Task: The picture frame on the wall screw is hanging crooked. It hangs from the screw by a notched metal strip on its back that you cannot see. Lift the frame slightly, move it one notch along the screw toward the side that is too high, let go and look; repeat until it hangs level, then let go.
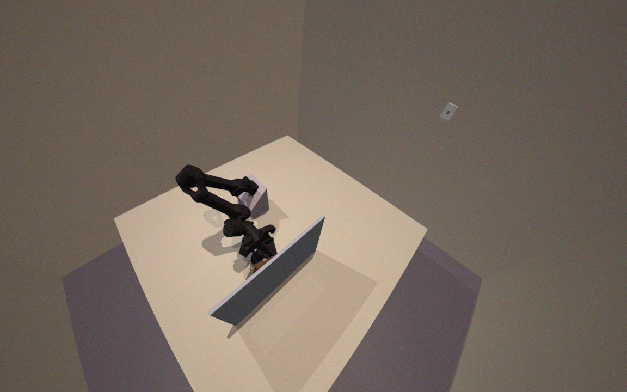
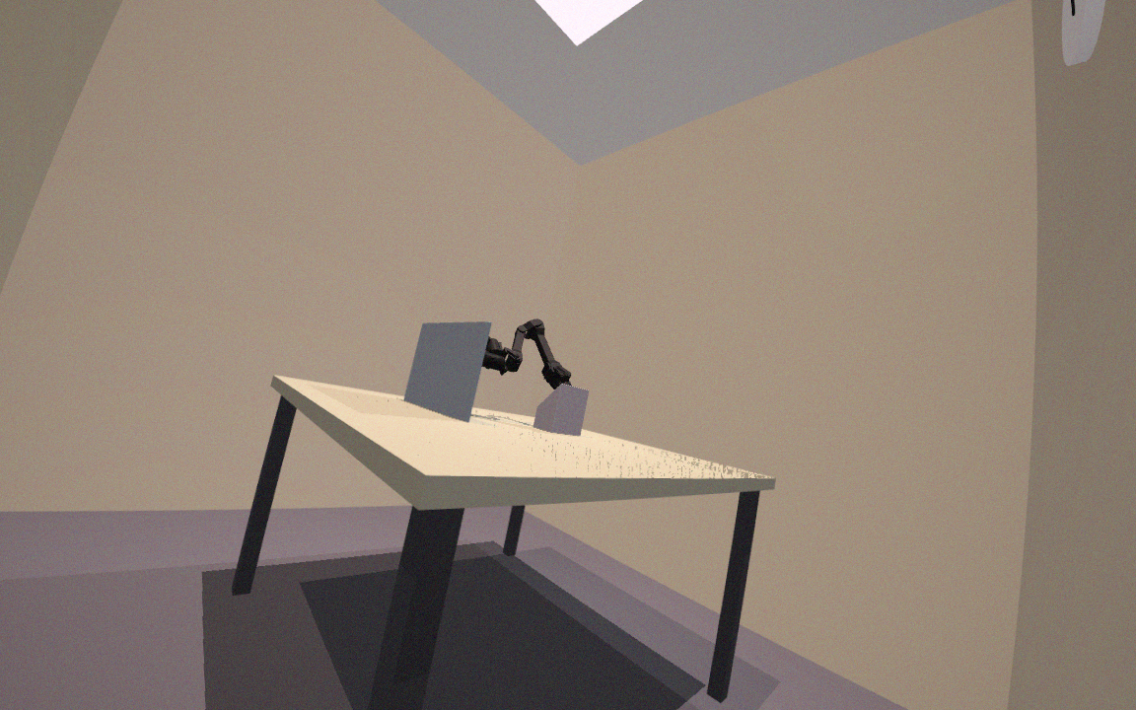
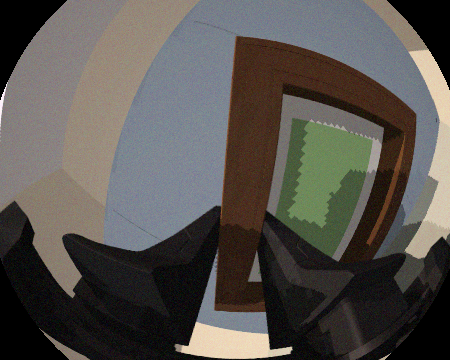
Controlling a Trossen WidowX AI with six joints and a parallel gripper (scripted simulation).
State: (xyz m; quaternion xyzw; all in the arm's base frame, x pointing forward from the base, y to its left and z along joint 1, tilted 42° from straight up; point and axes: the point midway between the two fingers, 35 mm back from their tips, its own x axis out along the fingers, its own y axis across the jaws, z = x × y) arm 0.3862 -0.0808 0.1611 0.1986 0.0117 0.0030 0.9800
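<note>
Right now the picture frame is 20 mm to the right of my gripper tip and 50 mm below it. From my gripper tip the other things lie so: wall panel 20 mm ahead, 10 mm to the right, 60 mm below.
</note>
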